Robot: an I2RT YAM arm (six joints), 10 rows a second.
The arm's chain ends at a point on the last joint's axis. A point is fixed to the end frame.
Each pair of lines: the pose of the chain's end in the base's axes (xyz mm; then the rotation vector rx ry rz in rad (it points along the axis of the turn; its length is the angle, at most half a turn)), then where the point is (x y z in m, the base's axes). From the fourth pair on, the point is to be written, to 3 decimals.
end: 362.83, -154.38, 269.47, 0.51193, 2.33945, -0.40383
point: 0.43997 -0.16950 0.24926
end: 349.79, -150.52, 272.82, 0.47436, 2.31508, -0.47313
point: 0.42711 -0.16643 0.25395
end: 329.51, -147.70, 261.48, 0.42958, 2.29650, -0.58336
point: 0.40651 -0.16547 0.24297
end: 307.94, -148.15, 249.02, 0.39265, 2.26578, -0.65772
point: 0.385 -0.167 0.232
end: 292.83, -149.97, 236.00, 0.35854, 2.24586, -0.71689
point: 0.370 -0.169 0.220
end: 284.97, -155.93, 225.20, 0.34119, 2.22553, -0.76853
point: 0.362 -0.176 0.210
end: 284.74, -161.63, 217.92, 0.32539, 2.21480, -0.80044
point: 0.362 -0.182 0.203
